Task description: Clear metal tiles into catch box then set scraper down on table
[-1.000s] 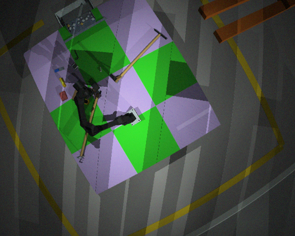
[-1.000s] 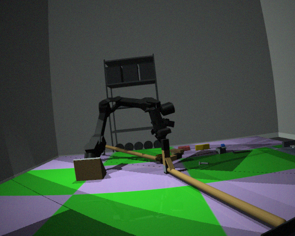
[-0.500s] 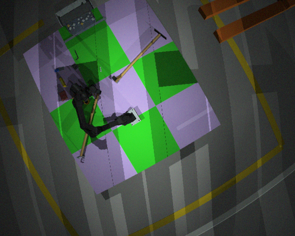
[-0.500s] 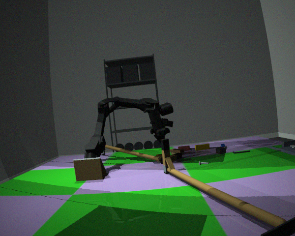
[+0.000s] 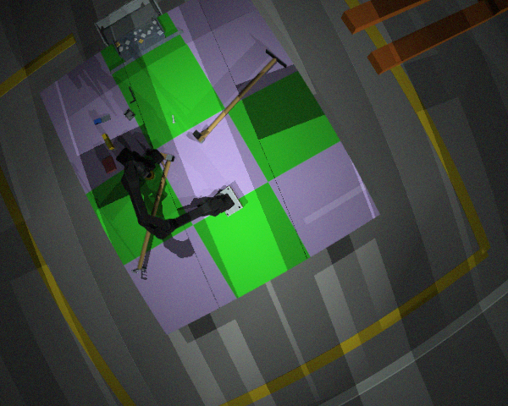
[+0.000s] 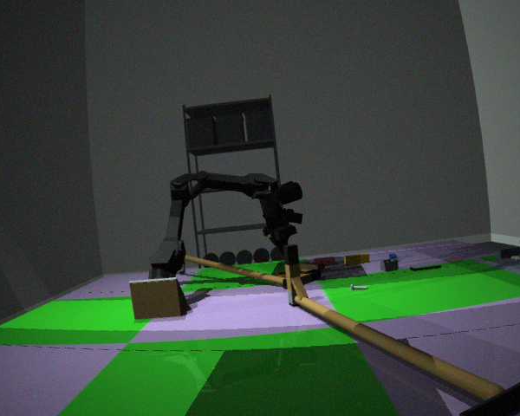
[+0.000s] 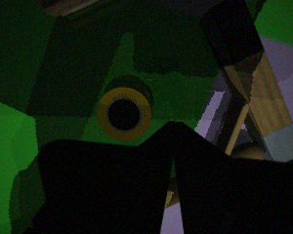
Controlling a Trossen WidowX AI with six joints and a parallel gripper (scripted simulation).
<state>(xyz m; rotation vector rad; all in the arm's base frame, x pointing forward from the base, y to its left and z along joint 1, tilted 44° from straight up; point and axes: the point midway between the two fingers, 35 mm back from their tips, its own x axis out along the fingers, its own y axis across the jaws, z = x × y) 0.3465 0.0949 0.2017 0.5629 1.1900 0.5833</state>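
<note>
My gripper tip is now 4 cm short of the long scraper, 55 cm to the left of it and 1 cm above it. Round my gripper tip: wooden block 10 cm ahead, 9 cm to the left, 6 cm below; then yellow ring 1 cm behind, 4 cm to the left, 7 cm below; then red block 16 cm ahead, 19 cm to the left, 6 cm below.
</note>
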